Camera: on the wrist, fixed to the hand. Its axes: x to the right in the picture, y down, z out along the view.
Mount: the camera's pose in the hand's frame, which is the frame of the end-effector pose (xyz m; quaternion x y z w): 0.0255 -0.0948 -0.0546 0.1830 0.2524 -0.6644 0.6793
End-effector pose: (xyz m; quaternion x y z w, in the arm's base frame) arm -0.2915 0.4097 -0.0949 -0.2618 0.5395 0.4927 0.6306
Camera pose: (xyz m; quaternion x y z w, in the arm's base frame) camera -0.2306 0.3355 -0.1533 -0.5452 0.4419 -0.2491 0.6674
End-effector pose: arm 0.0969 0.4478 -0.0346 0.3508 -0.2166 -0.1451 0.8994
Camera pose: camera 0.1354 0.4008 -0.1291 0.5834 0.2864 -0.5679 0.5050
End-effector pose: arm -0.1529 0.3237 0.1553 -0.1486 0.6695 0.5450 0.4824
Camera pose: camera -0.1231 0.2501 0.0759 -0.5950 0.5775 -0.1103 0.5480
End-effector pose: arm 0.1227 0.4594 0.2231 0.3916 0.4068 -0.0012 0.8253
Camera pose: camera 0.0728 0.4371 0.1250 0.1471 0.7446 -0.5247 0.3855
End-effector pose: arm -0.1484 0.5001 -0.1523 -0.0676 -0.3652 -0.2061 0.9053
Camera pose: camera -0.1373 0.3911 -0.1769 0.4144 -0.1022 -0.6917 0.5826
